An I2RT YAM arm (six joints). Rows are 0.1 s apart.
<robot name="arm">
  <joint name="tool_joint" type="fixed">
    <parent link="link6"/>
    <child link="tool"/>
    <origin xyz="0 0 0" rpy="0 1.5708 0"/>
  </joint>
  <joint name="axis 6" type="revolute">
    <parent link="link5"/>
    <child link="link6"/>
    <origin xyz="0.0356 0 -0.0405" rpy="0 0 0"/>
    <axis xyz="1 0 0"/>
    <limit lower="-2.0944" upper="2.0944"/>
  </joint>
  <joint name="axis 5" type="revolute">
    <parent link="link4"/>
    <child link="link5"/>
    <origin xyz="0.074 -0.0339 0.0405" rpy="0 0 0"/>
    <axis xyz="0 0 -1"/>
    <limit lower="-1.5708" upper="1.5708"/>
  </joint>
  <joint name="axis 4" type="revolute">
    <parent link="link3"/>
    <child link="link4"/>
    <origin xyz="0.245 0.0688 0.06" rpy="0 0 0"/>
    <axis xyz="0 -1 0"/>
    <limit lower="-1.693" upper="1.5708"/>
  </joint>
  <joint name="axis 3" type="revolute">
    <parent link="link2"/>
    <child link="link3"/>
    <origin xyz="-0.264 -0.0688 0" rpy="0 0 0"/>
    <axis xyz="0 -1 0"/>
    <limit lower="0" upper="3.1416"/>
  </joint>
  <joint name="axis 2" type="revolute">
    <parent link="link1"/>
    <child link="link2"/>
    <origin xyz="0.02 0.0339 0.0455" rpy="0 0 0"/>
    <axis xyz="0 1 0"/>
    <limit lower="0" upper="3.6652"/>
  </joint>
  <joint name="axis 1" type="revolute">
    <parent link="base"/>
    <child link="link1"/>
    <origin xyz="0 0 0.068" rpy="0 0 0"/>
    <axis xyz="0 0 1"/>
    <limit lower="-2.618" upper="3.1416"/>
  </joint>
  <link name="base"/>
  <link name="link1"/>
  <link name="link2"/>
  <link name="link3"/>
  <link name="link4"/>
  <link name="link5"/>
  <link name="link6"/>
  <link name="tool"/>
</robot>
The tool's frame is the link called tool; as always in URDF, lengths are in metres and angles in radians.
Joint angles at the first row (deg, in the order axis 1, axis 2, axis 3, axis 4, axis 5, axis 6):
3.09, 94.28, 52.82, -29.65, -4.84, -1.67
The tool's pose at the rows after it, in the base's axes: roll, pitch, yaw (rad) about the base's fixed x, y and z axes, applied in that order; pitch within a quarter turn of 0, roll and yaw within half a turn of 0; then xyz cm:
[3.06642 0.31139 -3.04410 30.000 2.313 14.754]
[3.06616 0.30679 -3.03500 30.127 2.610 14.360]
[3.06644 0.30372 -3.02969 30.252 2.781 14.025]
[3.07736 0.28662 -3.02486 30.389 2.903 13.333]
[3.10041 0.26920 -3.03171 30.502 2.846 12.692]
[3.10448 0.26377 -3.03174 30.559 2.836 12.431]
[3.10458 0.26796 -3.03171 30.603 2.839 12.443]
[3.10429 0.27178 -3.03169 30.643 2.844 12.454]
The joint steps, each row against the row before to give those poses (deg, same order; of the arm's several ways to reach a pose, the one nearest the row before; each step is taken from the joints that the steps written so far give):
0.75, 1.81, 0.02, 0.61, 0.00, 0.00
0.54, 0.86, -0.02, 0.62, 0.00, 0.02
0.31, 0.74, 0.00, 0.56, 0.02, 0.00
0.28, 1.44, 0.00, 0.48, 0.66, 0.00
0.05, 1.31, 0.00, 0.38, 1.46, 0.42
0.00, 0.55, 0.00, 0.24, 0.24, 0.00
0.00, 0.00, 0.00, 0.24, 0.00, -0.01
0.00, 0.00, 0.00, 0.21, -0.02, 0.00

